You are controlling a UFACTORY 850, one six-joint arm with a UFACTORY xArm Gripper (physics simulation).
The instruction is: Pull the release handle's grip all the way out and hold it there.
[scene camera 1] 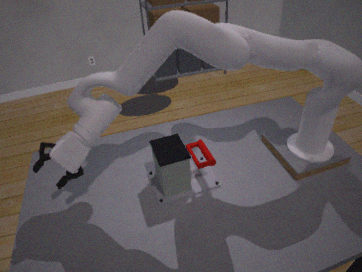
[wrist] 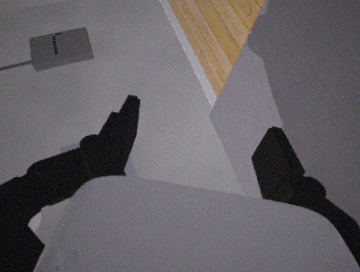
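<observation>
The release handle's red rectangular grip (scene camera 1: 207, 164) stands beside a pale grey-green block (scene camera 1: 173, 179) with a black top, on the side towards the robot's base. Both are on a light mounting plate (scene camera 1: 209, 184) with dark screws, near the middle of the table. How far the grip stands out from its mount is hard to tell. My gripper (scene camera 1: 49, 177) (wrist: 201, 129) is wide open and empty, above the table's left part in the scene view, well apart from the handle on the block's far side. The handle does not show in the wrist view.
The grey table (scene camera 1: 115, 150) carries the arm's base board (scene camera 1: 320, 168) at the right. A metal shelf rack with boxes stands behind the table. In the wrist view, a grey box (wrist: 61, 49) with a thin cable shows at upper left, and wood floor (wrist: 215, 40) shows at the top.
</observation>
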